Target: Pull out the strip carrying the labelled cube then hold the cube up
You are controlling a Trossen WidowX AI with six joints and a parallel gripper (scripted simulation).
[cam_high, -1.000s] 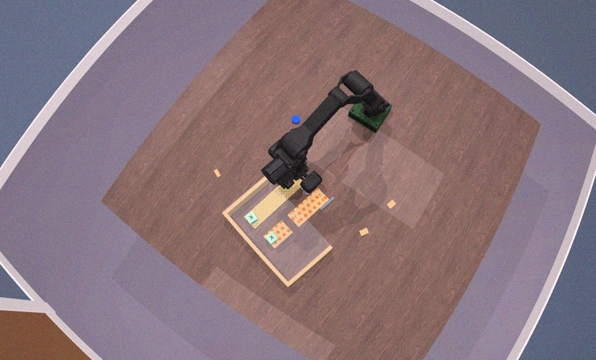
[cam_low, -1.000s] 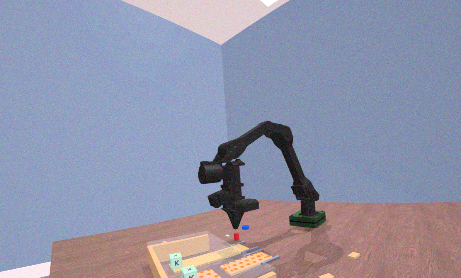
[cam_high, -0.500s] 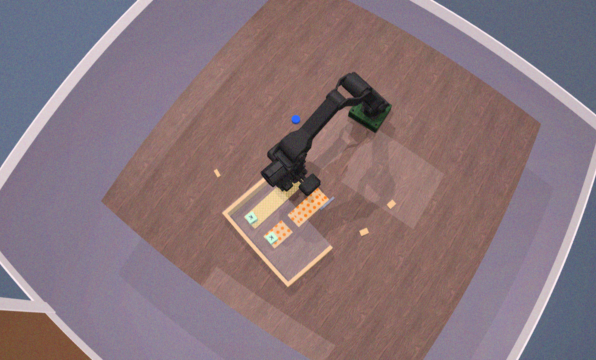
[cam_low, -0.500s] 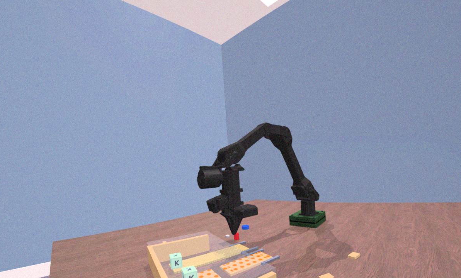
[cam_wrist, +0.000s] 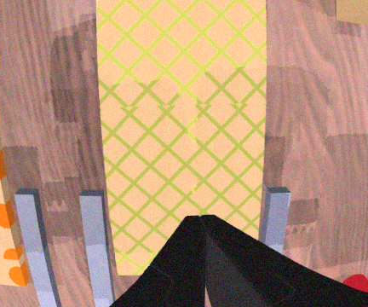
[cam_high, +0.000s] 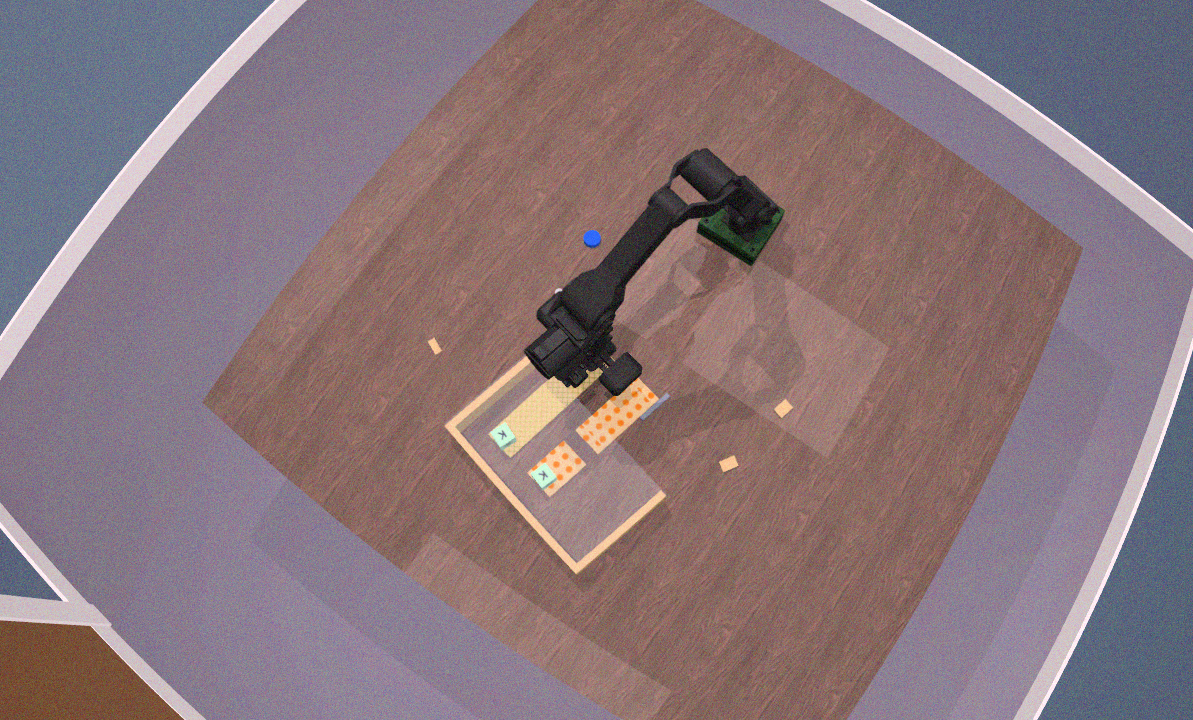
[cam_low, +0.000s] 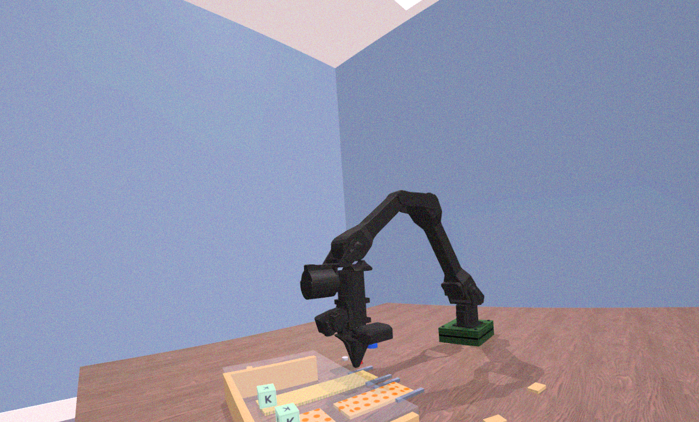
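Now: gripper tip 9 cm short of the yellow lattice strip and 3 cm above it. The rest, counted from my gripper tip: blue disc: 17 cm behind, 15 cm to the right, 2 cm below; red peg: 8 cm to the right, 7 cm behind, 2 cm below.
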